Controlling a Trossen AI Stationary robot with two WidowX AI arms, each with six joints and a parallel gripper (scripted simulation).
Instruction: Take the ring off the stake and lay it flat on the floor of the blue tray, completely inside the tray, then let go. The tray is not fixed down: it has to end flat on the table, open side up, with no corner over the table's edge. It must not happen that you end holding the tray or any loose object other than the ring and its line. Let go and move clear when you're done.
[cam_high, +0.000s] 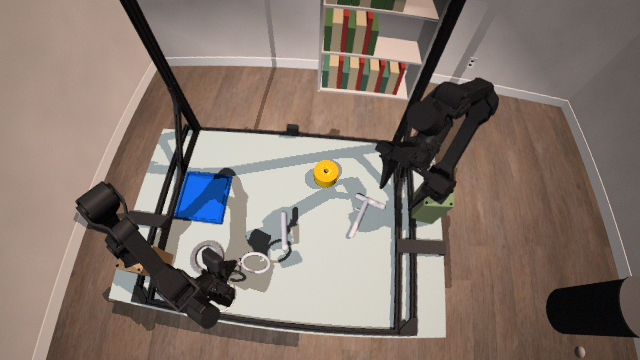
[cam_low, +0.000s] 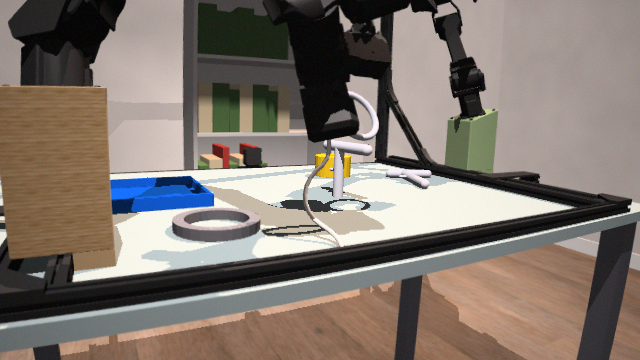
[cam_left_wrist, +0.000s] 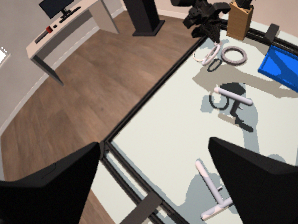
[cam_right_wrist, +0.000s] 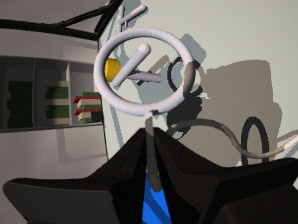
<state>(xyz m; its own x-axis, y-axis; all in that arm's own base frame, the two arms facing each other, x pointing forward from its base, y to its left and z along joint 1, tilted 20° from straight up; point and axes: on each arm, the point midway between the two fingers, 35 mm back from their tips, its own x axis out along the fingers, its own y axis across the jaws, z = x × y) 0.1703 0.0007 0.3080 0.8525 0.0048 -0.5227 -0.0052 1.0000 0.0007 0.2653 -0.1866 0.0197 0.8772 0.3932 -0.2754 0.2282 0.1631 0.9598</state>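
The blue tray is 32 cm behind my right hand, 11 cm to the right of it and 18 cm below it.
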